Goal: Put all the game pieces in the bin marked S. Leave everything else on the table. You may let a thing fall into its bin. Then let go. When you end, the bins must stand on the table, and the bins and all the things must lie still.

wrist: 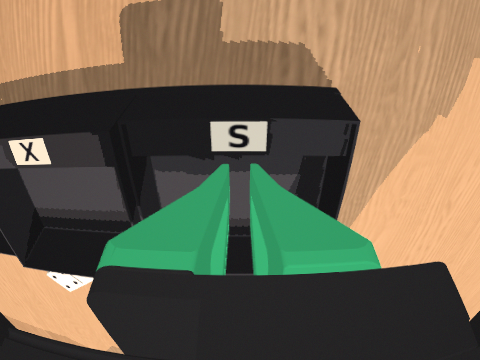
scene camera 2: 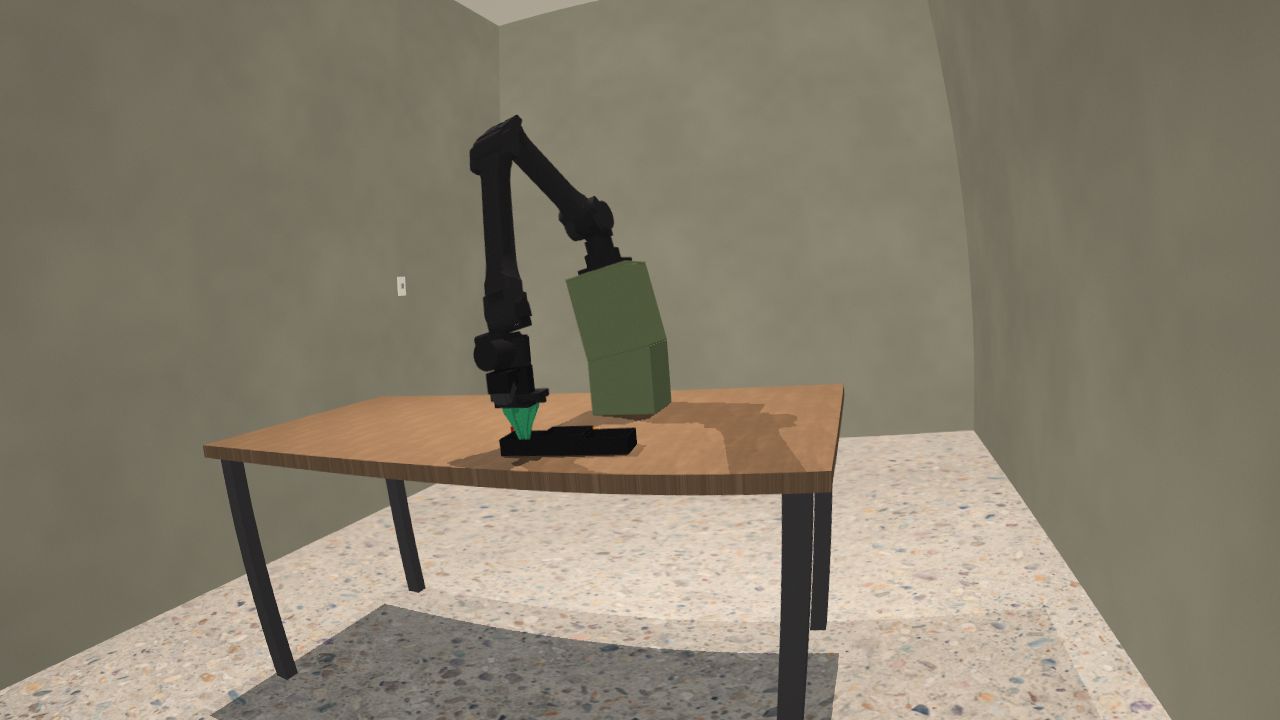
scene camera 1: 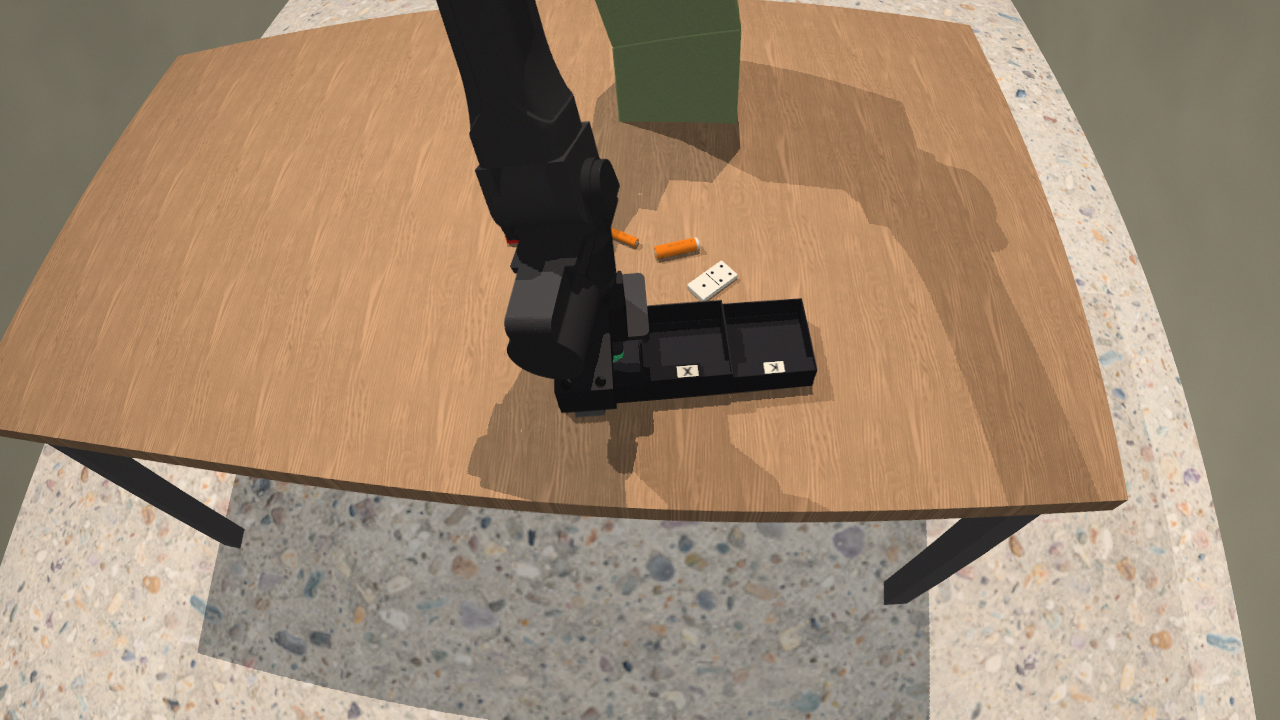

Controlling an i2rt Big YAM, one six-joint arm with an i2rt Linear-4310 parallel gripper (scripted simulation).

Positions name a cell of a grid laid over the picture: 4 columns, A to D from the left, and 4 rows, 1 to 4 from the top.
Labels:
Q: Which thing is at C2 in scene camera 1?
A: A white domino.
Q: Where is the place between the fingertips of my gripper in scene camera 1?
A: At B3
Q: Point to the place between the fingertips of my gripper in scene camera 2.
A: B3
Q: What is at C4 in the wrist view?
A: My gripper.

